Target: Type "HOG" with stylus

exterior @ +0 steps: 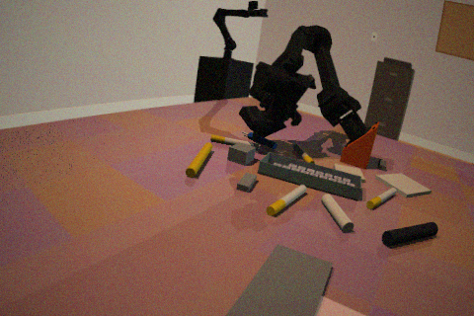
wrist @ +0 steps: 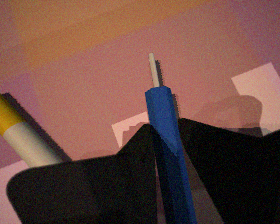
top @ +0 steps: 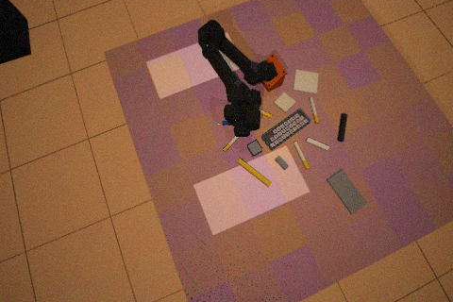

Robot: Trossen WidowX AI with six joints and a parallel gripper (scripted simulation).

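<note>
Right now my gripper tip is 320 mm to the right of the white cylinder and 210 mm short of it. From my gripper tip the other things lie so: blue stylus: 10 mm to the right; then yellow stick: 240 mm ahead, 30 mm to the left; then white pad: 400 mm to the left, 70 mm behind.
</note>
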